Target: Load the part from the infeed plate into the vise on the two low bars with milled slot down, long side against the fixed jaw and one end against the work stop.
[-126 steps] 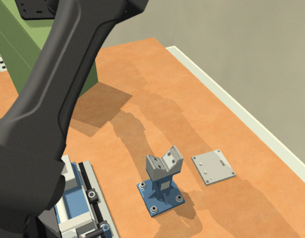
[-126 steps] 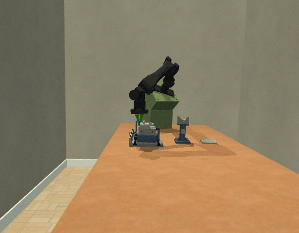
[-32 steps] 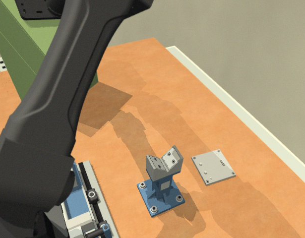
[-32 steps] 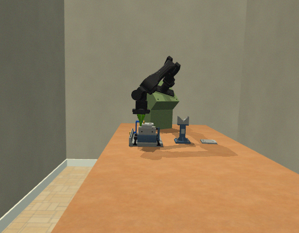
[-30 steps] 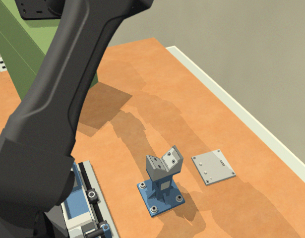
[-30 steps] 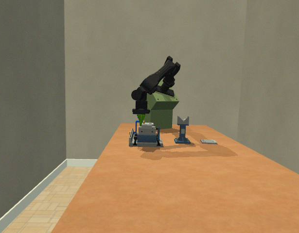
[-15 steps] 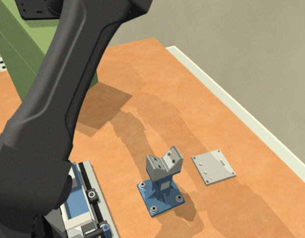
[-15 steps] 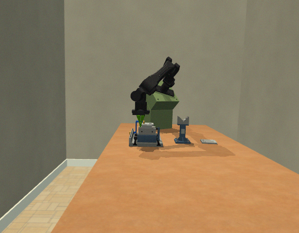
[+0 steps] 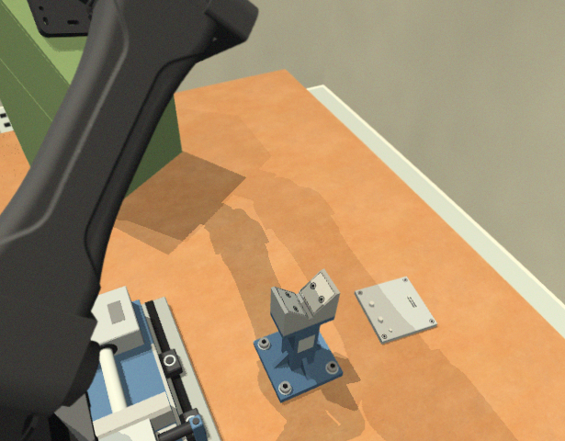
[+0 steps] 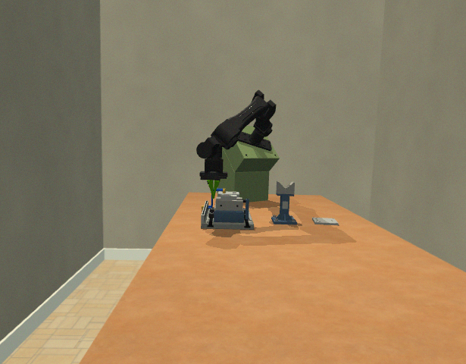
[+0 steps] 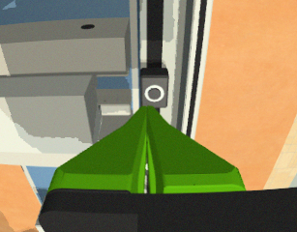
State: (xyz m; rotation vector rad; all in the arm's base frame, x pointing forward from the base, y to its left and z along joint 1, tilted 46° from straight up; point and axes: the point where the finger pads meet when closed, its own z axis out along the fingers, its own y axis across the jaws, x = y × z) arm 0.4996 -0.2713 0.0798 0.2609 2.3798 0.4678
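My gripper is now 10 mm short of the grey part, 60 mm to the right of it and 20 mm above it. From my hand the other things lie so: fixed jaw: 40 mm ahead, 60 mm to the left, 30 mm below; moving jaw: 30 mm behind, 60 mm to the left, 30 mm below; white cylinder rod: 80 mm behind, 70 mm to the left, 30 mm below.
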